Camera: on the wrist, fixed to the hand. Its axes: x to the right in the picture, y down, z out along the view.
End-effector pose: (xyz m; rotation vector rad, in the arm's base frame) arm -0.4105 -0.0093 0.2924 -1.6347 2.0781 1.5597
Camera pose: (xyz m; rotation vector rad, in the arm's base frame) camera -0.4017 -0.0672 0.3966 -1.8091 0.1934 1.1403
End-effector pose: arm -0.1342 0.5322 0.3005 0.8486 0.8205 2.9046
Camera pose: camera -0.1520 0.4250 0.2505 0.4206 0.7207 1.3560
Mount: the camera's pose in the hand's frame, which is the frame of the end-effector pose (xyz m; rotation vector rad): -0.0256 0.0657 -0.0966 -0.1076 -0.4279 -1.5232
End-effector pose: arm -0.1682 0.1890 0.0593 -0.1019 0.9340 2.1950
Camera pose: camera -0.2122 0.0802 0.0361 -0.2684 0.2391 0.7692
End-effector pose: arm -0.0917 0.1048 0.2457 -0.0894 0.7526 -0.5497
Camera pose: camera -0.1427 0.1851 0.1732 -0.8959 0.1595 -1.8538
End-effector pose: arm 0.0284 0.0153 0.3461 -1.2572 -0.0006 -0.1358
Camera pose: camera 0.0026 -0.0539 0.2520 -1.1233 -1.3437 -1.1725
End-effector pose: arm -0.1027 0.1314 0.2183 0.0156 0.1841 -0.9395
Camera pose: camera -0.0792 0.1998 0.1230 -0.4840 -0.2130 -2.4096
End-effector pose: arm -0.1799 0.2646 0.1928 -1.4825 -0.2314 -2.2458
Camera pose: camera -0.2227 0.1772 0.1233 1.2031 1.0611 1.5374
